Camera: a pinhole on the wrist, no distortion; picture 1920 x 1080 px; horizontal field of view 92.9 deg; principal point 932.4 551.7 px. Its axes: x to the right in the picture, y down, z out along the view. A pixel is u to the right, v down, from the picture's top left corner.
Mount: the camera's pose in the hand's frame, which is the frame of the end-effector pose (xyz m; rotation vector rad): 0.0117 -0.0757 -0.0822 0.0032 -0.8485 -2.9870
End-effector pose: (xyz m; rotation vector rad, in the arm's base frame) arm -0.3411 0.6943 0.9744 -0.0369 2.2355 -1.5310
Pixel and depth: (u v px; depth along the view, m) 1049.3 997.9 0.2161
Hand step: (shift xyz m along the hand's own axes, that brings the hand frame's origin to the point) -0.0149 -0.0529 0.1574
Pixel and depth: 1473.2 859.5 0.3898
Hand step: -0.2193 0.0092 0.3203
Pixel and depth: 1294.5 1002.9 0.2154
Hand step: -0.0726 -0.0561 0.1577
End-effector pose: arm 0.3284 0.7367 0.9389 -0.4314 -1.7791 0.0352
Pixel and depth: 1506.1 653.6 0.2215
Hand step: -0.1292 0.0147 0.1203
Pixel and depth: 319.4 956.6 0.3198
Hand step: 0.2274 -0.0206 0.2627
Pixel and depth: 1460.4 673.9 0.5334
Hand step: -0.3006 0.1329 0.4116
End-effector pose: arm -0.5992 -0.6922 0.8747 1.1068 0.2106 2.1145
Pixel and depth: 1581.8 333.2 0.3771
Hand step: -0.2641 0.1897 0.1933
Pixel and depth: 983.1 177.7 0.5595
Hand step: -0.0339 0.4121 0.2735
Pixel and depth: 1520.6 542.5 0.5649
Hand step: -0.3591 0.2130 0.3983
